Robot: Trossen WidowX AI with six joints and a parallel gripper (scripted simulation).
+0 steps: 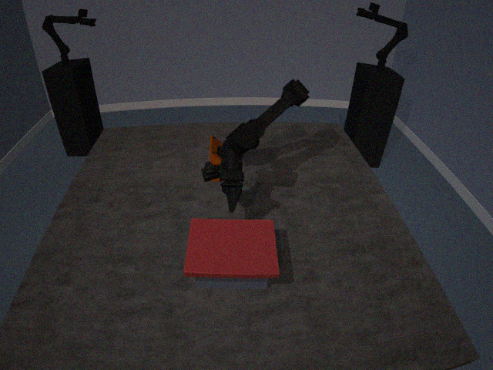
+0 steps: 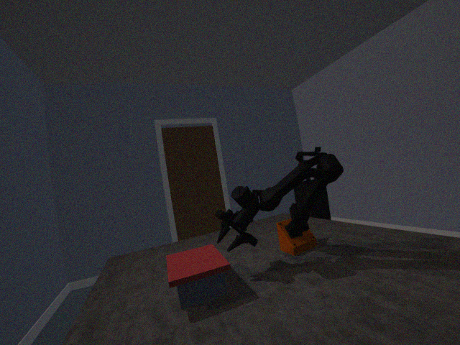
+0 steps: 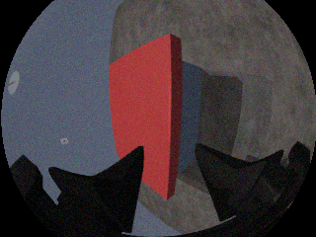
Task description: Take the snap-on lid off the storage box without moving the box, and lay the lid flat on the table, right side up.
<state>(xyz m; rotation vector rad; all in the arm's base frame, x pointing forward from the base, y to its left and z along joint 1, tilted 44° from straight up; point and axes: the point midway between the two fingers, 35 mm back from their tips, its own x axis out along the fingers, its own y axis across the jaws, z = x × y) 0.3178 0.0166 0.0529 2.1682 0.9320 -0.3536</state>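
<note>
My gripper tip is now 11 cm short of the red lid, 1 cm to the right of it and 2 cm above it. The rest, counted from my gripper tip: blue-grey storage box: 11 cm ahead, 1 cm to the left, 7 cm below.
</note>
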